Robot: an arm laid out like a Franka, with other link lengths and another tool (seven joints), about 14 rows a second.
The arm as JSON. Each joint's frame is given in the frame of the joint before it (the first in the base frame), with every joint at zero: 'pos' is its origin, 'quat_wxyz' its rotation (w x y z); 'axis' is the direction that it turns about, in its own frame. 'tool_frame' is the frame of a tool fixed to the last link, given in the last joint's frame.
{
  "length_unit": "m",
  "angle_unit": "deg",
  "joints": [
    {
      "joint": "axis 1",
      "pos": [
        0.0,
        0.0,
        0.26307
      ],
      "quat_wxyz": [
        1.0,
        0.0,
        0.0,
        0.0
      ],
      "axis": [
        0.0,
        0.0,
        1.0
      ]
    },
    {
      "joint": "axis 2",
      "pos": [
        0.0,
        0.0,
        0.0
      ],
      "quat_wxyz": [
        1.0,
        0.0,
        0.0,
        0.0
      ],
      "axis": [
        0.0,
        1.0,
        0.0
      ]
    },
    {
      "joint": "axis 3",
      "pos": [
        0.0,
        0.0,
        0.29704
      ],
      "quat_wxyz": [
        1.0,
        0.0,
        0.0,
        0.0
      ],
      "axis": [
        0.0,
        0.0,
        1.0
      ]
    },
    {
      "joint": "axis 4",
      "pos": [
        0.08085,
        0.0,
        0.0
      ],
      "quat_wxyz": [
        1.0,
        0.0,
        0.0,
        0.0
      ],
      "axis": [
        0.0,
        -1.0,
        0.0
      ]
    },
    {
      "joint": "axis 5",
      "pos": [
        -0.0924,
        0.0,
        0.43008
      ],
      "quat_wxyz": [
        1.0,
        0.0,
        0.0,
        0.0
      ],
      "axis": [
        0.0,
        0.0,
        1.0
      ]
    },
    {
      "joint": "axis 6",
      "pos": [
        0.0,
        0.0,
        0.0
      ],
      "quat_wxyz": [
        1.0,
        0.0,
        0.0,
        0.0
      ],
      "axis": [
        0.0,
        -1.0,
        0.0
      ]
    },
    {
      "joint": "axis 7",
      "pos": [
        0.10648,
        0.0,
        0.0
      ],
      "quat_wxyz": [
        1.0,
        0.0,
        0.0,
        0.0
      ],
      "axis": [
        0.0,
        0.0,
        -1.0
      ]
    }
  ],
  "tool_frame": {
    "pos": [
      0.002,
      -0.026,
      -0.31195
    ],
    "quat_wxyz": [
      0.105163,
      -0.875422,
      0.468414,
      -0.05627
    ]
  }
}
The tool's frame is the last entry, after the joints.
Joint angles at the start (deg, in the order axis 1, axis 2, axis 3, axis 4, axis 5, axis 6, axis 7):
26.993 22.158 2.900 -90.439 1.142 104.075 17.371
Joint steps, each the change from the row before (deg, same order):
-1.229 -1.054 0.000 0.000 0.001 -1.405 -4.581
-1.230 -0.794 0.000 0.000 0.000 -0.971 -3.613
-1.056 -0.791 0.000 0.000 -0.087 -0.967 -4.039
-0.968 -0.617 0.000 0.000 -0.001 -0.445 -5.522
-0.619 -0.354 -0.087 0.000 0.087 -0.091 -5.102
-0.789 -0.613 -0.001 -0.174 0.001 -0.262 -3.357
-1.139 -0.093 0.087 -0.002 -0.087 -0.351 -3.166
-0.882 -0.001 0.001 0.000 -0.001 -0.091 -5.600
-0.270 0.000 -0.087 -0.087 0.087 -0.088 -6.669
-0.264 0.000 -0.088 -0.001 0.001 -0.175 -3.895
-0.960 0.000 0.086 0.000 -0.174 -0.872 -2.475
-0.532 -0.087 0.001 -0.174 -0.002 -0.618 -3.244
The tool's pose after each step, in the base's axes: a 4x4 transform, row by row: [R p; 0 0 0 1], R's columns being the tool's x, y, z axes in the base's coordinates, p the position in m. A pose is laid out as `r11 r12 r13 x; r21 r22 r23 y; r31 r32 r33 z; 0 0 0 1`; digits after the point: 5 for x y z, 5 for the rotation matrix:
0.74925 -0.66228 0.00396 0.59692; -0.65624 -0.74159 0.13923 0.30382; -0.08928 -0.10692 -0.99025 0.11456; 0 0 0 1
0.77529 -0.63157 -0.00691 0.60173; -0.62395 -0.76753 0.14693 0.28989; -0.09810 -0.10960 -0.98912 0.12266; 0 0 0 1
0.80632 -0.59116 -0.01934 0.60562; -0.58180 -0.79859 0.15412 0.27748; -0.10655 -0.11302 -0.98786 0.13067; 0 0 0 1
0.84930 -0.52690 -0.03270 0.61142; -0.51501 -0.84057 0.16793 0.26782; -0.11597 -0.12578 -0.98526 0.13702; 0 0 0 1
0.88564 -0.46219 -0.04500 0.61667; -0.44777 -0.87563 0.18106 0.26195; -0.12309 -0.14020 -0.98244 0.14068; 0 0 0 1
0.90472 -0.42282 -0.05197 0.62023; -0.40689 -0.89382 0.18848 0.25374; -0.12614 -0.14937 -0.98070 0.14582; 0 0 0 1
0.91839 -0.39043 -0.06419 0.62441; -0.37257 -0.90794 0.19195 0.24210; -0.13322 -0.15237 -0.97930 0.14633; 0 0 0 1
0.94493 -0.31626 -0.08418 0.62947; -0.29487 -0.93432 0.20023 0.23394; -0.14198 -0.16438 -0.97613 0.14589; 0 0 0 1
0.97020 -0.21464 -0.11241 0.63180; -0.18836 -0.95997 0.20733 0.23224; -0.15241 -0.17998 -0.97179 0.14461; 0 0 0 1
0.97915 -0.15651 -0.12951 0.63336; -0.12732 -0.96957 0.20911 0.22938; -0.15829 -0.18826 -0.96928 0.14417; 0 0 0 1
0.97998 -0.13138 -0.14961 0.63305; -0.09926 -0.97374 0.20490 0.21812; -0.17260 -0.18595 -0.96728 0.14306; 0 0 0 1
0.98112 -0.08826 -0.17209 0.63158; -0.05231 -0.97773 0.20324 0.21199; -0.18620 -0.19040 -0.96389 0.14169; 0 0 0 1

